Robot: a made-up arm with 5 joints.
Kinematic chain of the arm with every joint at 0, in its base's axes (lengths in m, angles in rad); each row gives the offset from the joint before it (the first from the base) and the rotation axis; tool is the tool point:
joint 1: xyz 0 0 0.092 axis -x
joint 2: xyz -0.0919 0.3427 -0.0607 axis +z
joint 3: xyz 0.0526 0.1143 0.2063 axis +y
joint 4: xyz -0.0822 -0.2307 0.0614 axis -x
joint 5: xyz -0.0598 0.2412 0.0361 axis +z
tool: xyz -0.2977 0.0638 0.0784
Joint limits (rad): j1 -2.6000..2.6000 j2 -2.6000..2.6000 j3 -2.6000..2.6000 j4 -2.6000..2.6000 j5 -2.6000..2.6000
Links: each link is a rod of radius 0.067 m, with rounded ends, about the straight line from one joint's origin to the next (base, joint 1, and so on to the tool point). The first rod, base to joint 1, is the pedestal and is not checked.
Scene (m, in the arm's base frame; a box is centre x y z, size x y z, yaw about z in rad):
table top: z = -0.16
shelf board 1: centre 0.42 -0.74 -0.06 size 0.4 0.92 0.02 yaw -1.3
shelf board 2: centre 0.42 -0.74 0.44 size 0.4 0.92 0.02 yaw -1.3
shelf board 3: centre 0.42 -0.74 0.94 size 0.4 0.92 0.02 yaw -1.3
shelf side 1: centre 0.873 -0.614 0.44 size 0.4 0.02 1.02 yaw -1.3
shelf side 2: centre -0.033 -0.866 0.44 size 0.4 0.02 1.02 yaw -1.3
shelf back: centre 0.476 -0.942 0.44 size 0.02 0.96 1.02 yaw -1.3
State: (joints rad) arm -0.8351 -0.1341 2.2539 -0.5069 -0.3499
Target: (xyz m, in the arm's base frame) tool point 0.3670 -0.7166 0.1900
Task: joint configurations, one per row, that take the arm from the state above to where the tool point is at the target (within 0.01 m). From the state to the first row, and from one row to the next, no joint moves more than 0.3 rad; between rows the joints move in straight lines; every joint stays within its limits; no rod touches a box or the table.
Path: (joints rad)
1: -1.1266 -0.3847 2.3693 -0.3383 -0.2721
2: -1.4181 -0.6352 2.4846 -0.1698 -0.1943
3: -1.7096 -0.8858 2.6000 -0.0012 -0.1165
4: -1.8203 -0.6509 2.3450 -0.1802 -0.1695
5: -1.9310 -0.4161 2.0900 -0.3592 -0.2225
6: -2.0416 -0.1813 1.8350 -0.5381 -0.2755
7: -2.1523 0.0535 1.5801 -0.7171 -0.3286

